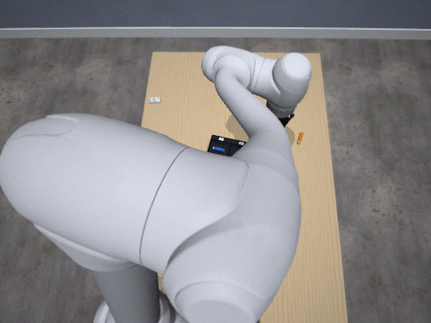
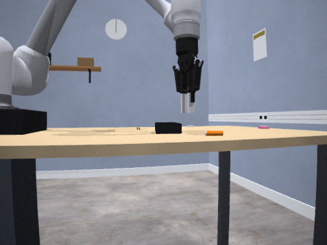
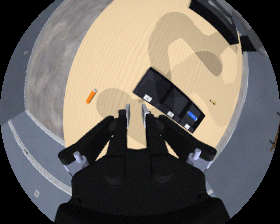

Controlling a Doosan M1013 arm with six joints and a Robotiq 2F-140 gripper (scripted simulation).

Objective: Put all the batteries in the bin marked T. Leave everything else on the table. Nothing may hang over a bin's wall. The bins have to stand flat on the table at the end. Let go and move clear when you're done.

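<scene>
My hand is 1 cm short of the orange battery, 14 cm to the left of it and 9 cm above it. Round my hand: blue battery 1 cm behind, 20 cm to the left, 9 cm below; then small brass piece 9 cm behind, 30 cm to the left, 9 cm below; then black bin 3 cm behind, 12 cm to the left, 9 cm below.
</scene>
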